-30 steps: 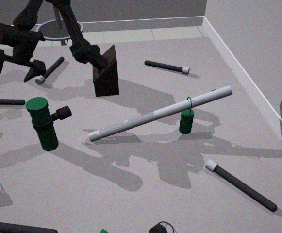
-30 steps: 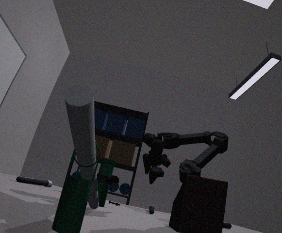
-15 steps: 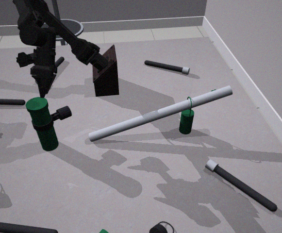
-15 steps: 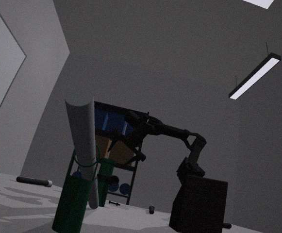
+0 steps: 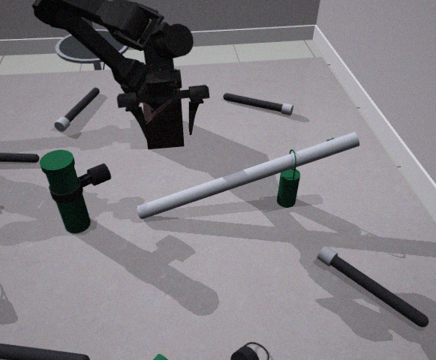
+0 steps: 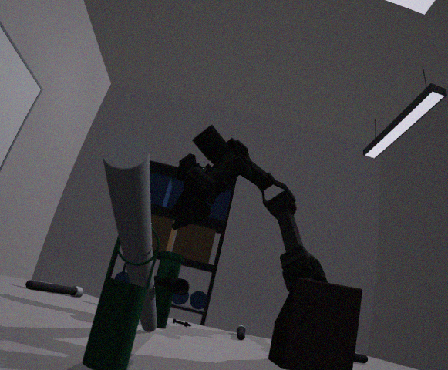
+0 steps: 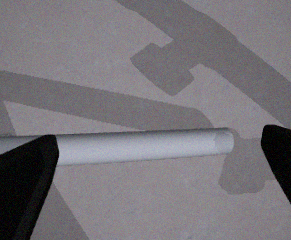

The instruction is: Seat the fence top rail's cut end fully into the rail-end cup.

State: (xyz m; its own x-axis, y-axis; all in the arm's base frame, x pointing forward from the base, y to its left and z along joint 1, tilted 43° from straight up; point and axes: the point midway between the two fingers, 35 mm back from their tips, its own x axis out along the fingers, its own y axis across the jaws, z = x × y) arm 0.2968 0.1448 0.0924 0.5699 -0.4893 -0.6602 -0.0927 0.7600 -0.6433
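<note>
Right now my gripper tip is 180 mm to the left of the dark rail-end cup, 120 mm above it and 10 mm past it. The rest, counted from my gripper tip: small bolt: 460 mm to the right, 230 mm below, 20 mm behind; then small green post: 280 mm to the left, 130 mm below, 30 mm behind.
</note>
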